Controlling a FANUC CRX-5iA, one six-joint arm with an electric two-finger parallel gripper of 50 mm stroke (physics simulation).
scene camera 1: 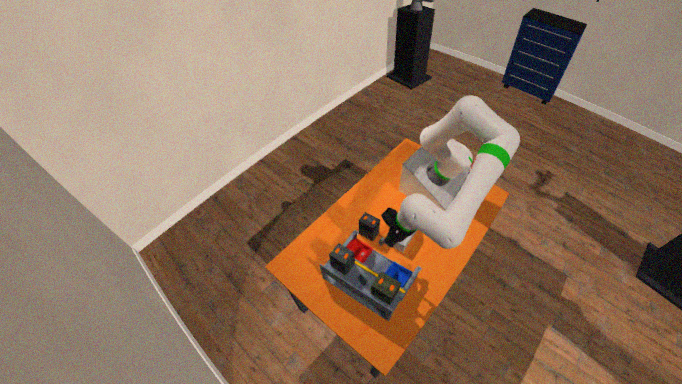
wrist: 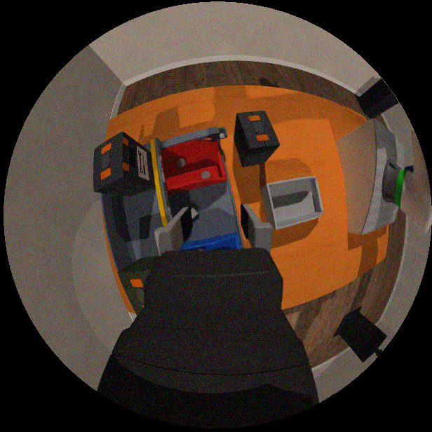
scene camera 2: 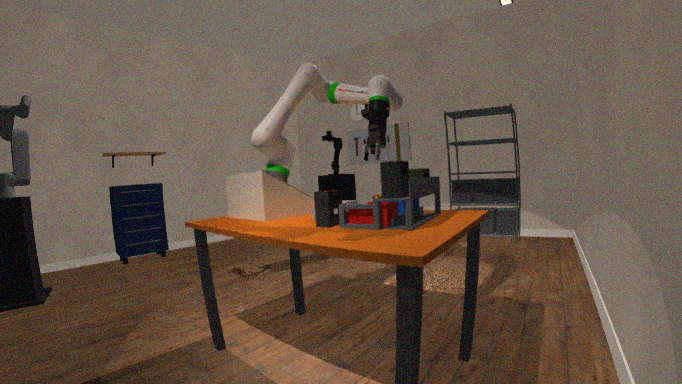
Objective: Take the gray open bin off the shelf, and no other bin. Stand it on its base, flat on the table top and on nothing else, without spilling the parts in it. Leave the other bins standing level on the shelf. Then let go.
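Places are measured from the arm's base along level axes (x back, y down, z right), in centimetres.
Where they show: gripper, fingertip midpoint: (scene camera 1: 384, 239) (scene camera 2: 371, 159); arm's base at its link origin: (scene camera 1: 437, 173) (scene camera 2: 273, 185).
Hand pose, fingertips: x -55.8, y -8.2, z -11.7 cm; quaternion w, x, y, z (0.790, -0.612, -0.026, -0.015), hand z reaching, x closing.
Each offset is from my fingertips to the top centre of the thing. Level surfaces: height alone.
The slate-gray shelf (scene camera 1: 360, 295) (scene camera 2: 410, 216) (wrist: 196, 136) stands on the orange table {dy +24.1 cm} (scene camera 1: 300, 257) (scene camera 2: 280, 235) (wrist: 310, 112). A red bin {dy +16.0, dx -8.1, dz +10.9 cm} (scene camera 1: 359, 250) (wrist: 194, 154) and a blue bin {dy +16.0, dx -3.2, dz -11.8 cm} (scene camera 1: 399, 274) (wrist: 215, 242) stand on it, apart. Between them is a slate-gray open area (wrist: 212, 207) with a small light part at its left; I take it for the gray open bin, but its outline blends into the shelf. My gripper (scene camera 1: 385, 243) (scene camera 2: 373, 156) (wrist: 215, 215) is open and empty, above this area; in the wrist view one finger covers part of its left side.
A light gray open tray {dy +16.6, dx +19.4, dz +3.4 cm} (scene camera 1: 402, 245) (wrist: 300, 212) lies on the table beside the shelf. A black case {dy +10.9, dx +7.5, dz +17.1 cm} (scene camera 1: 369, 226) (scene camera 2: 326, 209) (wrist: 255, 137) stands nearby. Another black case {dy +1.9, dx -17.7, dz +8.4 cm} (scene camera 1: 342, 258) (wrist: 122, 162) and a dark green case {dy +4.4, dx -12.7, dz -14.1 cm} (scene camera 1: 385, 287) (wrist: 135, 280) stand on the shelf, behind a yellow bar (wrist: 159, 185).
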